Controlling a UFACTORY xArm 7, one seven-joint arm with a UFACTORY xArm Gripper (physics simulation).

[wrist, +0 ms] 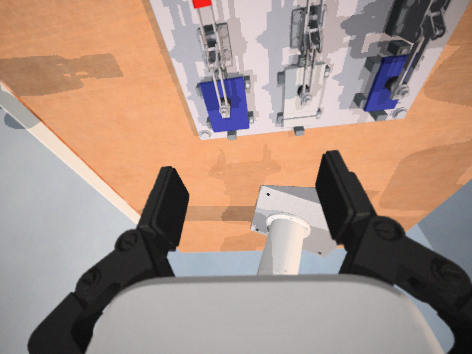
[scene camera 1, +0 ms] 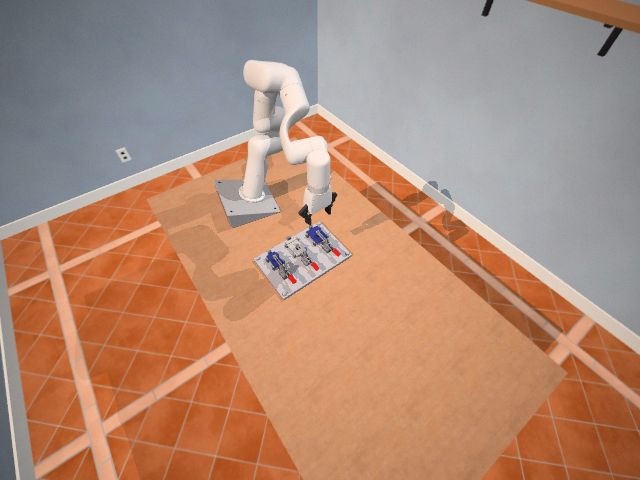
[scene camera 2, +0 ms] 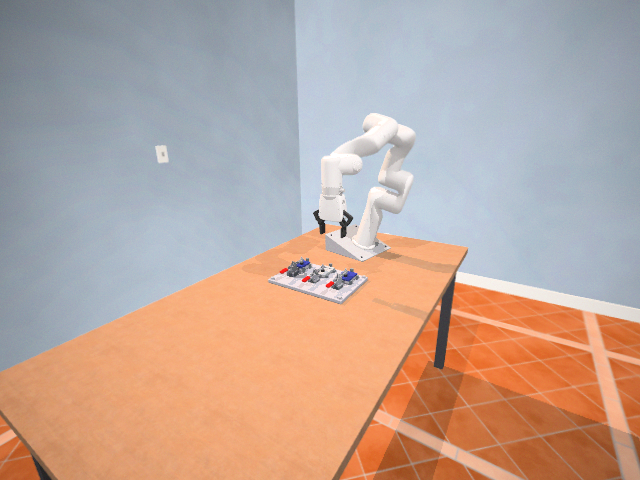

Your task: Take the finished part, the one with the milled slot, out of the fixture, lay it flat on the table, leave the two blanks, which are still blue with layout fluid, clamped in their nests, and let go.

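Frame: origin at the arm's base, x right, y ahead, z up, level; centimetres.
Seen in the pictures: gripper, fingertip midpoint: (wrist: 247, 174) (scene camera 1: 318, 217) (scene camera 2: 332, 235); arm's base, link origin: (wrist: 287, 225) (scene camera 1: 251, 194) (scene camera 2: 363, 242).
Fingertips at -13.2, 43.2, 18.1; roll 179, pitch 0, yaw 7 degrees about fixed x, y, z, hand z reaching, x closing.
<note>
Pixels of each thing's middle, then the offset from my fingertips to it, as dx, dy, dz. Level surfaces: height alone.
- finished part, body centre: (wrist: 301, 98) (scene camera 1: 295, 246) (scene camera 2: 324, 271) +8.3, -5.0, -19.2
- grey fixture plate, body centre: (wrist: 302, 54) (scene camera 2: 318, 279) (scene camera 1: 303, 257) +7.6, +0.3, -21.1
- wooden table, surface height: dz -21.8
The finished part (scene camera 1: 296, 247) (scene camera 2: 326, 270) (wrist: 294, 104) is pale and sits in the middle nest of the grey fixture plate (scene camera 1: 328, 263) (scene camera 2: 310, 287) (wrist: 265, 30), under a clamp arm. Its milled slot is hard to make out. One blue blank (scene camera 1: 316, 235) (scene camera 2: 350, 275) (wrist: 236, 111) is in the nest at the left of the wrist view. The other blue blank (scene camera 1: 273, 259) (scene camera 2: 302, 264) (wrist: 377, 95) is at that view's right. A clamp arm lies over each blank. My gripper (scene camera 1: 318, 217) (scene camera 2: 332, 234) (wrist: 247, 174) is open and empty, above the plate's base-side edge.
Three toggle clamps with red handle tips (scene camera 1: 314, 266) (scene camera 2: 306, 279) stand on the plate, handles pointing away from the robot base (scene camera 1: 227, 198) (scene camera 2: 341, 248) (wrist: 272, 201). Small grey posts surround the parts. The plate lies on the wooden table (scene camera 1: 392, 335) (scene camera 2: 222, 351) (wrist: 125, 135).
</note>
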